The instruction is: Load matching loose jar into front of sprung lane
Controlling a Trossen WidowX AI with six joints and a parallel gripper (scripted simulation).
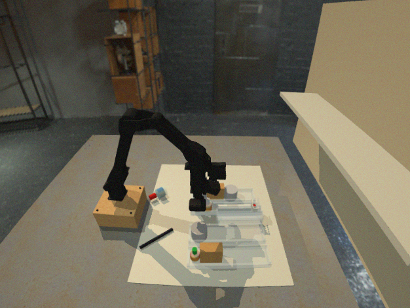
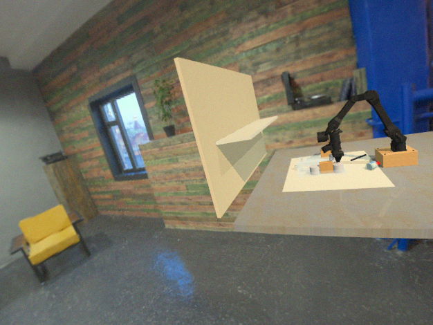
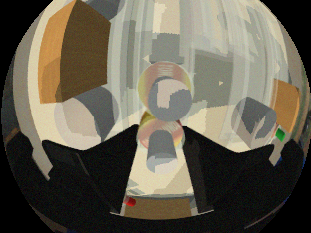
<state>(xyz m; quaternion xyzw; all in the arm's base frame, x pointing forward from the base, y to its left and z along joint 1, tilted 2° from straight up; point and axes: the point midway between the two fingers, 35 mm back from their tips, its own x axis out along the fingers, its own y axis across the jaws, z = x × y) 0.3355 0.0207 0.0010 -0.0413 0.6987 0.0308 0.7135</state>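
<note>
My gripper tip is now 140 mm short of the clear sprung lane, 10 mm to the left of it and 10 mm above it. Round my gripper tip: pusher plate (150 mm ahead, 20 mm to the right, 20 mm above); black stick (140 mm behind, 160 mm to the right, 30 mm below); red mark (230 mm ahead, 20 mm to the right, 40 mm above).
</note>
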